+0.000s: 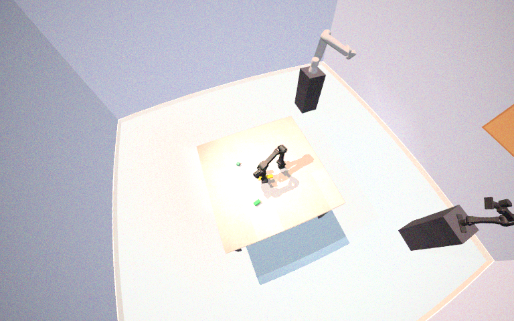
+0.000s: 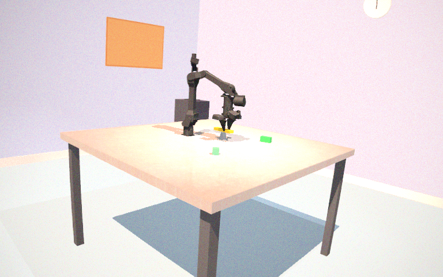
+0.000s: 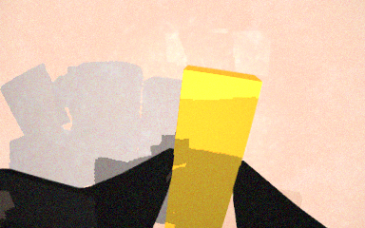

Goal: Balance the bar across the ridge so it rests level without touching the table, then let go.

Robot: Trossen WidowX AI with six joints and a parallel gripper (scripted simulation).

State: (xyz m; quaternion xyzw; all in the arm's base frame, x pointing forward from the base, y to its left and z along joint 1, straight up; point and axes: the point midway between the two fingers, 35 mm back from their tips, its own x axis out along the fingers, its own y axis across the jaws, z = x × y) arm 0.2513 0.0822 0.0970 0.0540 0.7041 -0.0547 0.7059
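Right now the bar is 3 cm behind my gripper tip.
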